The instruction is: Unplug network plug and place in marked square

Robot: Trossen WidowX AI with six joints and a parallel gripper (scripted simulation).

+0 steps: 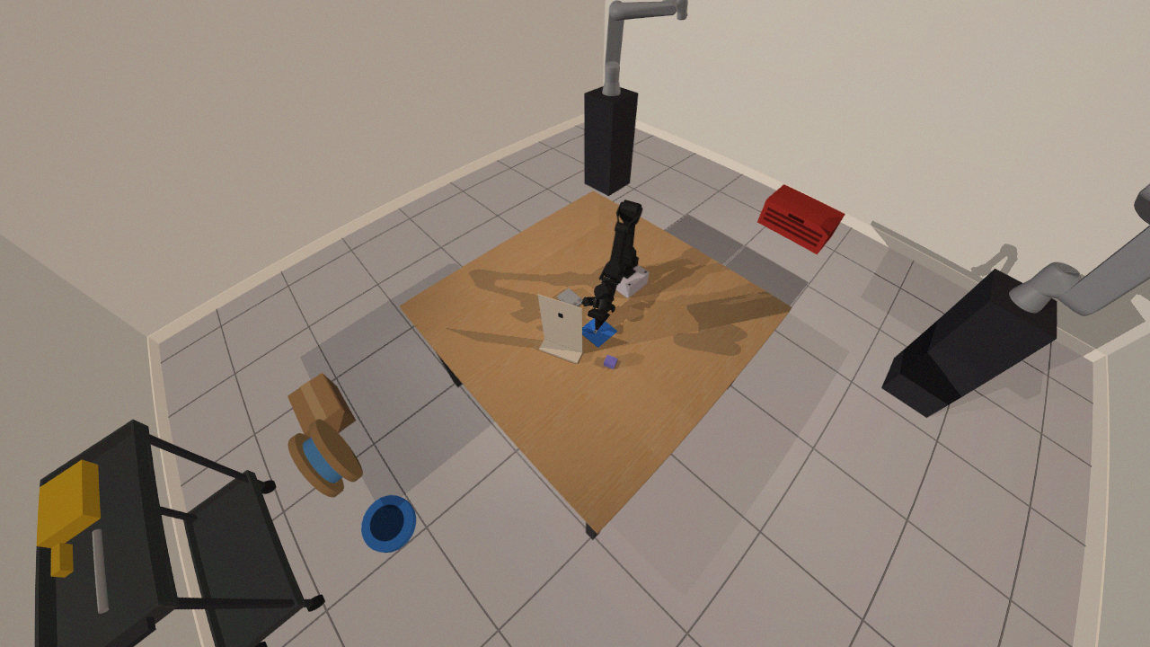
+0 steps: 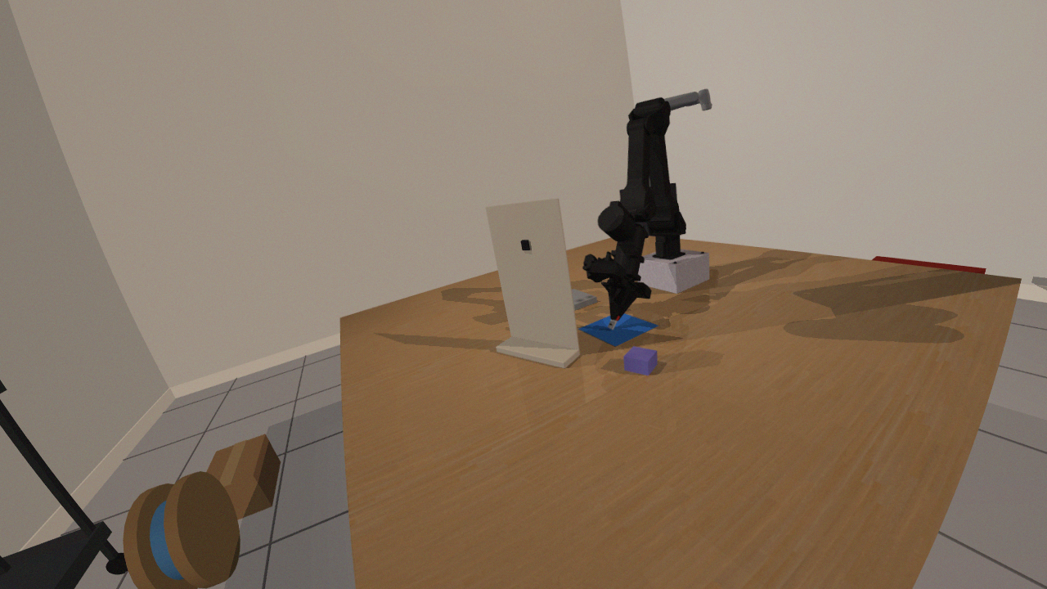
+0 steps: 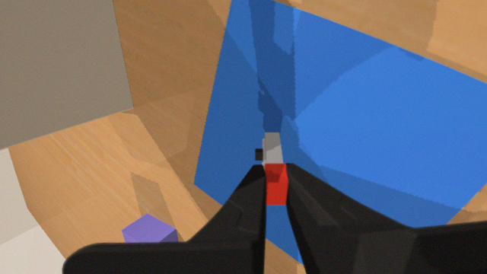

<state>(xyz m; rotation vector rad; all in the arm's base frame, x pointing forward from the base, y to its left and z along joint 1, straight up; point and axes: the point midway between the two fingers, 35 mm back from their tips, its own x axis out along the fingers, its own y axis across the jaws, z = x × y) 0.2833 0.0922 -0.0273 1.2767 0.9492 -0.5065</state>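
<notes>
Now: gripper tip 10 mm past the blue square and 20 mm above it. From my gripper tip the other things lie so: flat grey bracket (50 mm behind, 210 mm to the right, 10 mm below); then small purple block (80 mm ahead, 140 mm to the left, 10 mm below); then grey upright panel (160 mm ahead, 40 mm to the right, 110 mm above).
</notes>
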